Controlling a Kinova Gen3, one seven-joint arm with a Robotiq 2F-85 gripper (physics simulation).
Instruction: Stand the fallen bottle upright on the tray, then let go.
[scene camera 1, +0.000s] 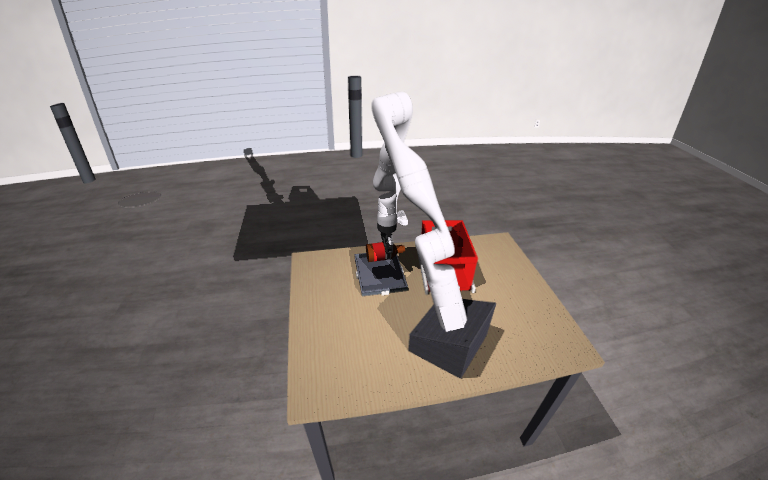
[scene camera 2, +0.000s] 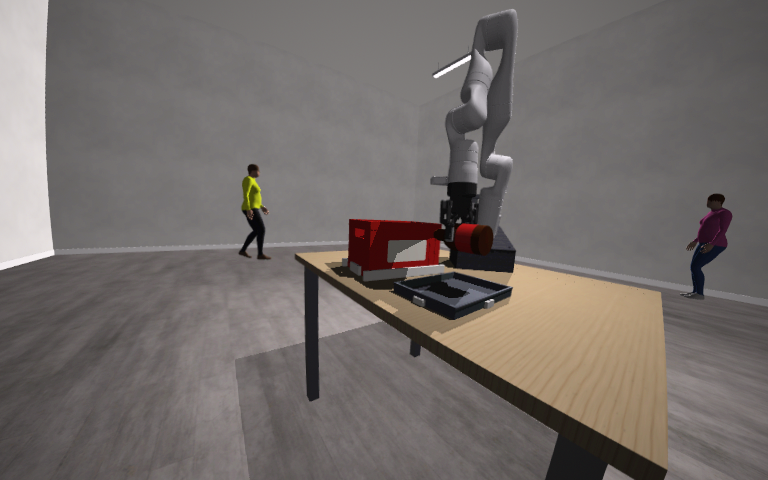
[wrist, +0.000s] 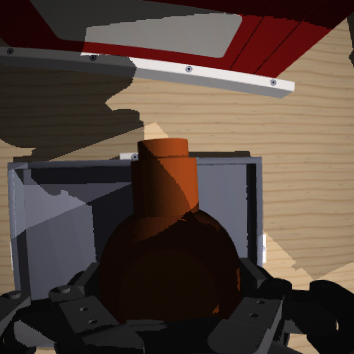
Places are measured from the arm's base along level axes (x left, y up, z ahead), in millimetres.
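Where they show: gripper, fingertip midpoint: (scene camera 1: 386, 252) (scene camera 2: 458, 241) (wrist: 170, 276); arm's base at its link origin: (scene camera 1: 453, 321).
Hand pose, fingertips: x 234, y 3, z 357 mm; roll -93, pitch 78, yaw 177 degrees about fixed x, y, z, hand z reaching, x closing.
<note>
Each offset is from my fingertips to the top centre of the thing. Level surfaces: height alone.
The brown bottle with a red label @[dy +48, dx +1, dz +0 mm] (scene camera 1: 376, 251) (scene camera 2: 471, 238) (wrist: 167, 250) lies on its side in the air, held above the tray. Its neck points toward the red crate and its base points away from it. My gripper (scene camera 1: 387, 249) (scene camera 2: 453, 232) (wrist: 170, 276) points down and is shut on the bottle near its shoulder. The shallow dark grey tray @[dy -111, dx +28, dz +24 mm] (scene camera 1: 385, 292) (scene camera 2: 481, 308) (wrist: 255, 210) lies flat on the table, apart from the bottle, with shadow across its floor. In the wrist view the bottle's label and base are hidden.
A red crate @[dy +39, dx -258, dz +65 mm] (scene camera 1: 467, 266) (scene camera 2: 368, 243) (wrist: 270, 50) with a white base rail stands beside the tray, on the neck side. The dark block under the arm's base (scene camera 1: 436, 339) (scene camera 2: 487, 259) stands farther along the wooden table @[dy -137 mm] (scene camera 1: 339, 362) (scene camera 2: 594, 339). Two people stand well beyond the table.
</note>
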